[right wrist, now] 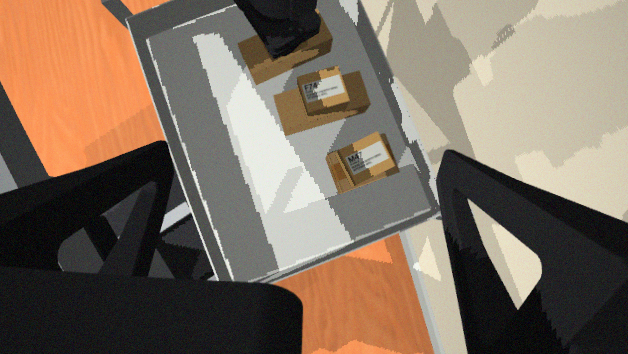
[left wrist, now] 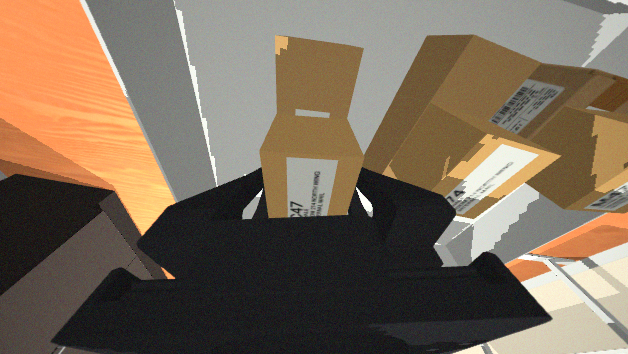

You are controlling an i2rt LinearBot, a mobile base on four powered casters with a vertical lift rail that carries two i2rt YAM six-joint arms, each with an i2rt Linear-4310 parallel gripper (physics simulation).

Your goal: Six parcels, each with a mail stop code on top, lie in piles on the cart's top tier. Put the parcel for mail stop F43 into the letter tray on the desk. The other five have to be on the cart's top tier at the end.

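Frame: origin at the left arm's base, x ahead, y left, z up, level; metres.
Where they show: left gripper, fingertip midpoint: (right wrist: 277, 37) (left wrist: 308, 168); right gripper, fingertip midpoint: (right wrist: 305, 160).
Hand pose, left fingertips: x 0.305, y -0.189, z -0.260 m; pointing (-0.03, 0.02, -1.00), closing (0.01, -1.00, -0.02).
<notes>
After its pixels a point has its place.
My left gripper (left wrist: 308, 168) {z -0.260, x 0.305, y -0.189 m} (right wrist: 277, 37) {z -0.260, x 0.305, y -0.189 m} is shut on the parcel marked C47 (left wrist: 312, 140) {z -0.238, x 0.340, y -0.193 m}, over a lower parcel (left wrist: 317, 75) {z -0.280, x 0.364, y -0.197 m} (right wrist: 257, 67) {z -0.280, x 0.261, y -0.203 m}; whether these two touch is unclear. The parcel marked F74 (left wrist: 487, 175) {z -0.230, x 0.320, y -0.293 m} (right wrist: 325, 92) {z -0.230, x 0.312, y -0.299 m} lies on a longer parcel (left wrist: 480, 75) {z -0.280, x 0.362, y -0.302 m} (right wrist: 295, 117) {z -0.280, x 0.267, y -0.295 m}. The parcel marked M47 (left wrist: 565, 165) {z -0.253, x 0.309, y -0.373 m} (right wrist: 371, 157) {z -0.232, x 0.315, y -0.401 m} lies on another parcel (left wrist: 527, 105) {z -0.304, x 0.335, y -0.376 m} (right wrist: 341, 172) {z -0.282, x 0.279, y -0.396 m} with a barcode label on its side. The mail stop codes of the lower parcels are hidden. My right gripper (right wrist: 305, 160) {z 0.112, x 0.219, y -0.392 m} is open, with nothing between its fingers, high above the cart's top tier (left wrist: 225, 55) {z -0.332, x 0.372, y -0.120 m} (right wrist: 192, 125) {z -0.332, x 0.131, y -0.207 m}.
The grey tier has a raised rim (right wrist: 170, 130) {z -0.298, x 0.105, y -0.207 m}. Orange wood surfaces (left wrist: 55, 65) (right wrist: 75, 75) show beside the cart. A dark box-shaped object (left wrist: 50, 215) {z -0.761, x -0.358, y 1.275 m} is at the left edge in the left wrist view. The letter tray is not identifiable in either view.
</notes>
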